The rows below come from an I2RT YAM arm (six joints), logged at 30 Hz.
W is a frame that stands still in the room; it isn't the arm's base.
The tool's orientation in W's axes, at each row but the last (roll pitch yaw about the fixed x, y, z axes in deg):
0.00 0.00 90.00
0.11 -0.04 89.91
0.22 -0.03 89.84
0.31 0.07 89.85
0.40 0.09 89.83
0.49 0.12 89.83
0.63 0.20 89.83
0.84 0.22 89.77
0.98 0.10 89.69
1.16 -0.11 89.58
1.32 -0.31 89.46
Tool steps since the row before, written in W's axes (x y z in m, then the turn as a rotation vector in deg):
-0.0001 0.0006 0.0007 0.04 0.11 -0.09
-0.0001 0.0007 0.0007 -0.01 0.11 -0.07
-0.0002 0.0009 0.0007 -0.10 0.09 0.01
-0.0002 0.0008 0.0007 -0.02 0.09 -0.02
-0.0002 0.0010 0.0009 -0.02 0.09 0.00
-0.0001 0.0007 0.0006 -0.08 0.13 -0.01
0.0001 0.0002 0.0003 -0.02 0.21 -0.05
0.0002 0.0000 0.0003 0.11 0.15 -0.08
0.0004 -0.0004 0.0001 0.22 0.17 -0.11
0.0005 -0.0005 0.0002 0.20 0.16 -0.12
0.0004 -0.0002 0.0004 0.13 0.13 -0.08
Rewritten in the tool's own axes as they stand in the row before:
0.0006 0.0001 0.0007 0.11 -0.04 -0.09
0.0007 0.0001 0.0007 0.11 0.01 -0.07
0.0009 0.0002 0.0007 0.09 0.10 0.01
0.0008 0.0002 0.0007 0.09 0.02 -0.02
0.0010 0.0002 0.0009 0.09 0.02 0.00
0.0007 0.0001 0.0006 0.13 0.08 -0.01
0.0002 -0.0001 0.0003 0.21 0.02 -0.05
0.0000 -0.0002 0.0003 0.15 -0.11 -0.08
-0.0004 -0.0004 0.0001 0.17 -0.22 -0.11
-0.0005 -0.0005 0.0002 0.16 -0.20 -0.12
-0.0002 -0.0004 0.0004 0.13 -0.13 -0.08

